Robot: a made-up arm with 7 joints. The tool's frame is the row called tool.
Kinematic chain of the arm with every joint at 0, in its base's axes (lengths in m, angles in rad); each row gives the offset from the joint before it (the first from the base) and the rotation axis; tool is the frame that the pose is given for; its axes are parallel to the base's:
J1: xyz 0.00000 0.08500 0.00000 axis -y
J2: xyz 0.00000 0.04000 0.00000 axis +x
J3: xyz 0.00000 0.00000 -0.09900 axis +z
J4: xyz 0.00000 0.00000 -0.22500 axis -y
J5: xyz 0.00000 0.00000 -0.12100 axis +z
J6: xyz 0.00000 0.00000 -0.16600 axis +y
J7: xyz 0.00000 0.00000 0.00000 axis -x
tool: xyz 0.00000 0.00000 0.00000
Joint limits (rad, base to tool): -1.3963..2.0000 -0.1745..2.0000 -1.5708..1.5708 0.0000..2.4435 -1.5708..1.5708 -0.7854..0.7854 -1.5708..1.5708
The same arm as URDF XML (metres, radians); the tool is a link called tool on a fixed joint. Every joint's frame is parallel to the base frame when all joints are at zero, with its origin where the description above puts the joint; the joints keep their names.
<robot name="arm">
  <joint name="tool_fixed" type="fixed">
    <parent link="link7"/>
    <child link="tool"/>
    <origin xyz="0.0000 0.0000 0.0000" rpy="0.0000 0.0000 0.0000"/>
  </joint>
  <joint name="J7" type="revolute">
    <parent link="link6"/>
    <child link="link7"/>
    <origin xyz="0.0000 0.0000 0.0000" rpy="0.0000 0.0000 0.0000"/>
    <axis xyz="-1 0 0"/>
    <limit lower="-1.5708" upper="1.5708"/>
  </joint>
  <joint name="J6" type="revolute">
    <parent link="link5"/>
    <child link="link6"/>
    <origin xyz="0.0000 0.0000 -0.1660" rpy="0.0000 0.0000 0.0000"/>
    <axis xyz="0 1 0"/>
    <limit lower="-0.7854" upper="0.7854"/>
  </joint>
  <joint name="J5" type="revolute">
    <parent link="link4"/>
    <child link="link5"/>
    <origin xyz="0.0000 0.0000 -0.1210" rpy="0.0000 0.0000 0.0000"/>
    <axis xyz="0 0 1"/>
    <limit lower="-1.5708" upper="1.5708"/>
  </joint>
  <joint name="J4" type="revolute">
    <parent link="link3"/>
    <child link="link4"/>
    <origin xyz="0.0000 0.0000 -0.2250" rpy="0.0000 0.0000 0.0000"/>
    <axis xyz="0 -1 0"/>
    <limit lower="0.0000" upper="2.4435"/>
  </joint>
  <joint name="J3" type="revolute">
    <parent link="link2"/>
    <child link="link3"/>
    <origin xyz="0.0000 0.0000 -0.0990" rpy="0.0000 0.0000 0.0000"/>
    <axis xyz="0 0 1"/>
    <limit lower="-1.5708" upper="1.5708"/>
  </joint>
  <joint name="J2" type="revolute">
    <parent link="link1"/>
    <child link="link2"/>
    <origin xyz="0.0000 0.0400 0.0000" rpy="0.0000 0.0000 0.0000"/>
    <axis xyz="1 0 0"/>
    <limit lower="-0.1745" upper="2.0000"/>
  </joint>
  <joint name="J1" type="revolute">
    <parent link="base_link"/>
    <child link="link1"/>
    <origin xyz="0.0000 0.0850 0.0000" rpy="0.0000 0.0000 0.0000"/>
    <axis xyz="0 -1 0"/>
    <limit lower="-1.3963" upper="2.0000"/>
  </joint>
  <link name="base_link"/>
  <link name="link1"/>
  <link name="link2"/>
  <link name="link3"/>
  <link name="link4"/>
  <link name="link5"/>
  <link name="link6"/>
  <link name="link7"/>
  <link name="tool"/>
</robot>

